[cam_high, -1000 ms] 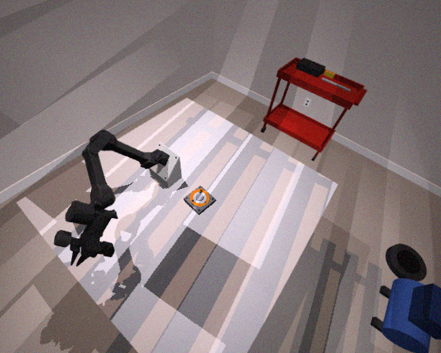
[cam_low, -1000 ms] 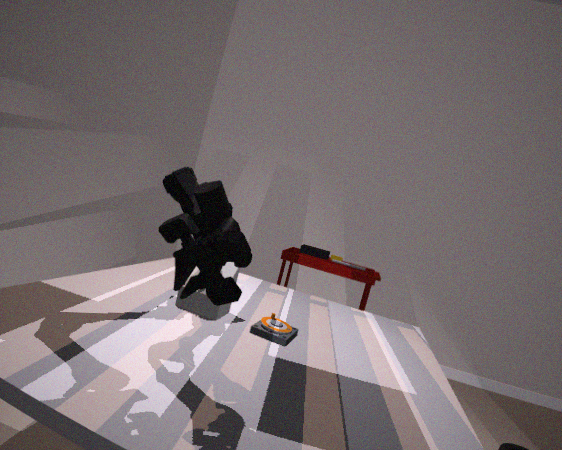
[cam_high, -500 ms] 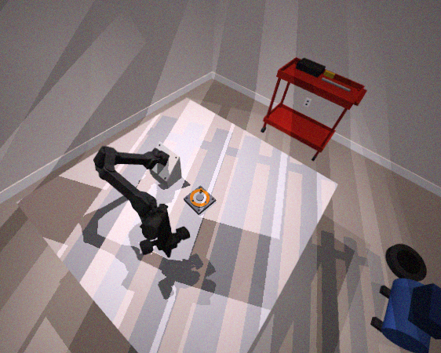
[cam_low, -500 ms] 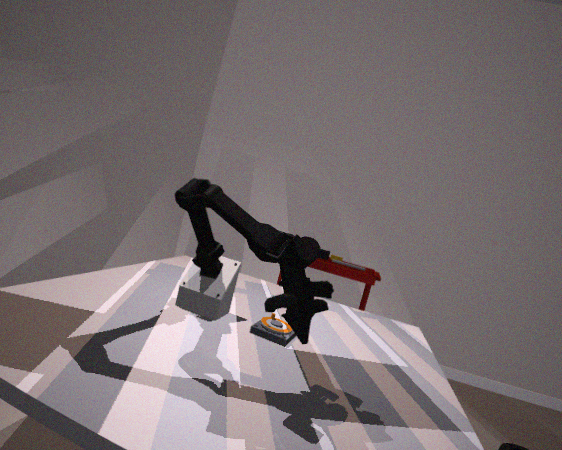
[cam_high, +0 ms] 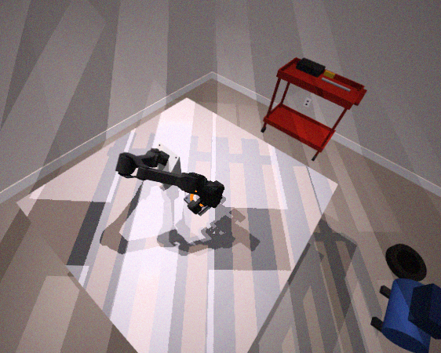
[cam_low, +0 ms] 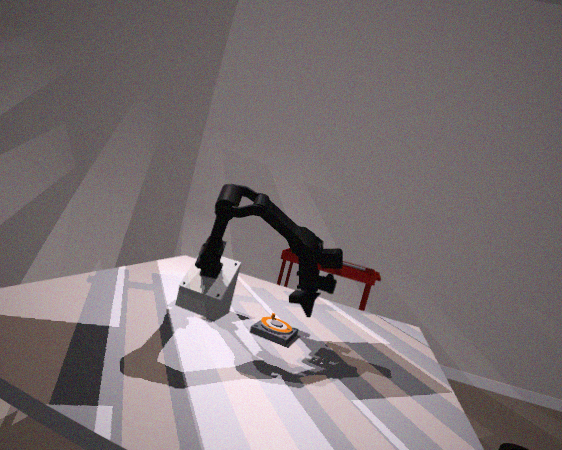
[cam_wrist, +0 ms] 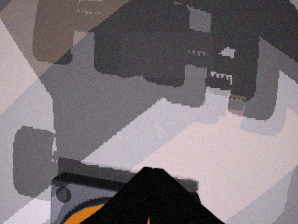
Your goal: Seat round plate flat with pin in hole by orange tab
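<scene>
The round plate lies 11 cm behind my gripper tip, 6 cm to the left of it and 6 cm below it. The rest, counted from my gripper tip: square base (10 cm behind, 8 cm below, 4 cm to the left).
</scene>
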